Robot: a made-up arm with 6 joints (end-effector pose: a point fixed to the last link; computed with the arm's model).
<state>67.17 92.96 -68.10 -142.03 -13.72 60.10</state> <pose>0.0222 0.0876 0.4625 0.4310 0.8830 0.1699 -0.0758</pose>
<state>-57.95 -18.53 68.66 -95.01 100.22 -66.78</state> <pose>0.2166 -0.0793 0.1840 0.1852 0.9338 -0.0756 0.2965</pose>
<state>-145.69 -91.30 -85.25 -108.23 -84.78 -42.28</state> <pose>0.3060 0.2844 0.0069 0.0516 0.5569 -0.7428 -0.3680</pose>
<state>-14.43 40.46 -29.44 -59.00 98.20 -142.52</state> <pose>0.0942 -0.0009 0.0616 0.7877 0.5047 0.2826 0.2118</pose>
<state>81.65 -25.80 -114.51 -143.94 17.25 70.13</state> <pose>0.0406 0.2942 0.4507 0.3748 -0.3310 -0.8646 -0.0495</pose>
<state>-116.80 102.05 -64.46 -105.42 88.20 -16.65</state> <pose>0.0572 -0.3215 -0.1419 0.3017 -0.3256 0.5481 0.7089</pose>
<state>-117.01 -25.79 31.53 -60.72 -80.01 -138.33</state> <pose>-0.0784 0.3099 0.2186 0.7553 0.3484 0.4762 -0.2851</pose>
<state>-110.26 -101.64 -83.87 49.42 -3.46 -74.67</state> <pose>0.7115 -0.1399 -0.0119 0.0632 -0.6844 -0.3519 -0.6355</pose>
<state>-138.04 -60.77 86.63 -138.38 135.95 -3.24</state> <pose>0.2087 -0.0094 0.5287 0.0337 -0.9130 0.3589 -0.1910</pose>
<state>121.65 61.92 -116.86 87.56 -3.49 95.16</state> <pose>-0.3252 0.3314 0.8795 0.3026 0.2096 0.9116 0.1829</pose>
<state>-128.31 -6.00 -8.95 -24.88 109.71 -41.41</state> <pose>-0.0142 0.5028 0.1096 0.3555 0.1450 -0.5374 0.7509</pose>
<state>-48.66 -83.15 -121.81 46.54 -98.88 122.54</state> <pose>0.5874 0.0326 -0.3985 0.5494 0.5100 -0.4551 -0.4807</pose>
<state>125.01 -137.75 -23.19 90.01 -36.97 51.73</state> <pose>-0.0897 -0.3900 0.4784 0.1330 -0.8220 0.5490 -0.0720</pose>
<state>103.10 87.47 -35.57 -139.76 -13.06 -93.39</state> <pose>0.1646 -0.1071 0.4397 0.0930 -0.3029 -0.4010 -0.8596</pose>
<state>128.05 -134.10 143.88 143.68 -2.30 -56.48</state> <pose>-0.2767 -0.1178 0.3185 0.0919 0.8904 -0.2111 -0.3926</pose>
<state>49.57 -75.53 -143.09 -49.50 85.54 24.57</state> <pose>-0.4104 0.5639 -0.2155 0.6345 0.2867 -0.4425 0.5652</pose>
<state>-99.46 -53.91 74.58 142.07 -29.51 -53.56</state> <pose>0.2864 -0.2449 -0.1484 0.2336 0.5317 0.5616 -0.5893</pose>
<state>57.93 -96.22 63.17 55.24 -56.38 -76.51</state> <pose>0.0463 -0.1112 0.4101 0.3720 0.1974 0.2959 0.8574</pose>
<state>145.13 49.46 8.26 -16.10 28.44 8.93</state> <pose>-0.2610 0.0686 -0.0545 0.4385 -0.4439 0.6815 -0.3823</pose>
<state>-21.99 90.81 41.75 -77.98 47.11 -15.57</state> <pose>-0.3164 -0.4100 -0.1098 0.0806 -0.6111 0.4042 0.6757</pose>
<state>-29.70 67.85 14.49 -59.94 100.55 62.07</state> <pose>-0.1306 -0.4151 0.0772 0.3691 -0.2428 0.6116 0.6563</pose>
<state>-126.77 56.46 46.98 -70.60 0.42 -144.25</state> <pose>0.0529 -0.3807 -0.0610 0.3956 0.2922 0.1074 0.8640</pose>
